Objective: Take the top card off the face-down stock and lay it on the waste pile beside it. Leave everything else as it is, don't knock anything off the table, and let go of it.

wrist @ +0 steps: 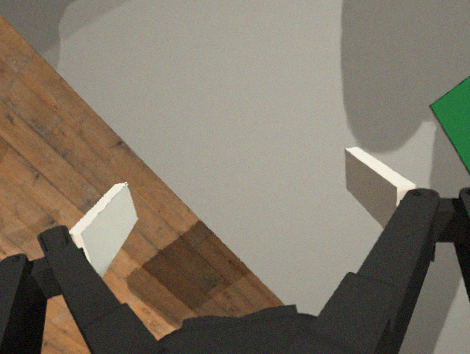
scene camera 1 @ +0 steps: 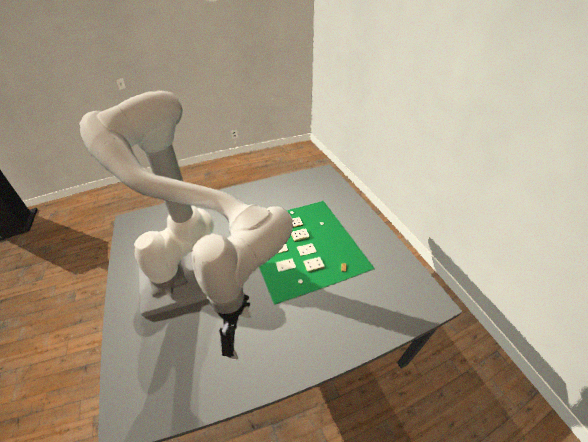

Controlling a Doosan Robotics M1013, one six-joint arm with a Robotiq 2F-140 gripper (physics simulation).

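Where they show: gripper, fingertip midpoint: point(wrist: 237, 185) point(scene camera 1: 240, 335); arm's base, origin of the base link: point(scene camera 1: 167, 276).
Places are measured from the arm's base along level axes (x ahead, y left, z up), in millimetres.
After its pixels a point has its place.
The green mat point(scene camera 1: 345, 250) @[x 902, y -207, z -50 mm] point(wrist: 456, 112) @[x 466, y -313, z -50 mm] carries several white face-up cards or piles in scene camera 1. These include a dotted one point(scene camera 1: 297, 221) @[x 773, y 108, z -42 mm], a thicker one point(scene camera 1: 300, 234) @[x 737, y 0, z -37 mm], another point(scene camera 1: 306, 249) @[x 718, y -107, z -47 mm], a front pile point(scene camera 1: 314, 264) @[x 702, y -222, z -39 mm] and a front-left card point(scene camera 1: 286, 265) @[x 576, y -157, z -48 mm]. One more card point(scene camera 1: 283, 248) @[x 610, y -47, z -44 mm] is partly hidden by the arm. The face-down stock does not show in either view. I cannot tell which pile is the waste. My gripper point(scene camera 1: 240, 335) @[x 230, y -563, z 236 mm] point(wrist: 237, 185) @[x 230, y -563, z 236 mm] is open and empty, high over the grey table's front part, clear of the mat and cards.
An orange-brown block point(scene camera 1: 343, 267) @[x 824, y -304, z -43 mm] and small white pieces point(scene camera 1: 321, 223) @[x 893, y 33, z -46 mm] point(scene camera 1: 300, 281) @[x 593, y -278, z -47 mm] lie on the mat. The grey table point(scene camera 1: 300, 350) @[x 435, y -586, z -53 mm] point(wrist: 225, 100) @[x 203, y -556, z -52 mm] ends at an edge that crosses beneath the gripper in the wrist view, with wooden floor beyond. The arm's elbow and wrist overhang the mat's left side.
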